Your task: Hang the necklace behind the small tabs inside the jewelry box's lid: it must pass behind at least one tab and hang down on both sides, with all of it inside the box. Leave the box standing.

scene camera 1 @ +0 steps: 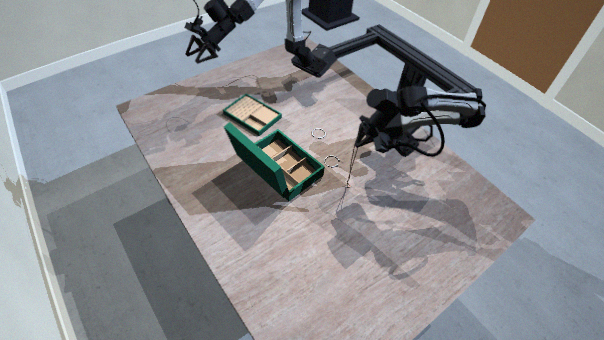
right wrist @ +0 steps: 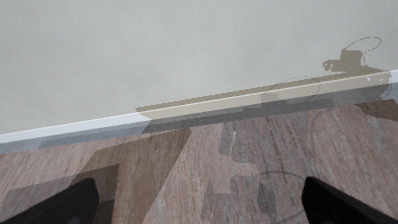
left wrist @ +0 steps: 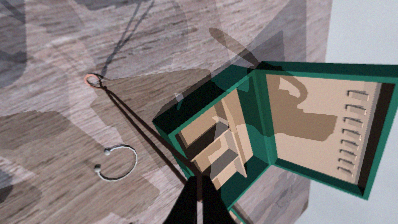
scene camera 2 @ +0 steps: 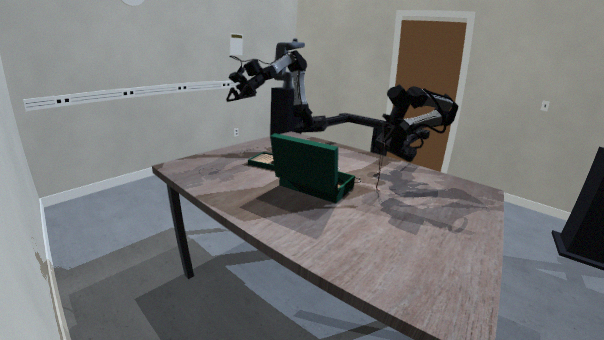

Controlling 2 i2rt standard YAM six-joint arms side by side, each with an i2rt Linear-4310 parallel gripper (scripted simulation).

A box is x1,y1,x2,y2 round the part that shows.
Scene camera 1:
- my right gripper: [185,18,225,63]
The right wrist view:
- my right gripper: [0,176,397,223]
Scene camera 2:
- green jewelry box: [270,133,354,202]
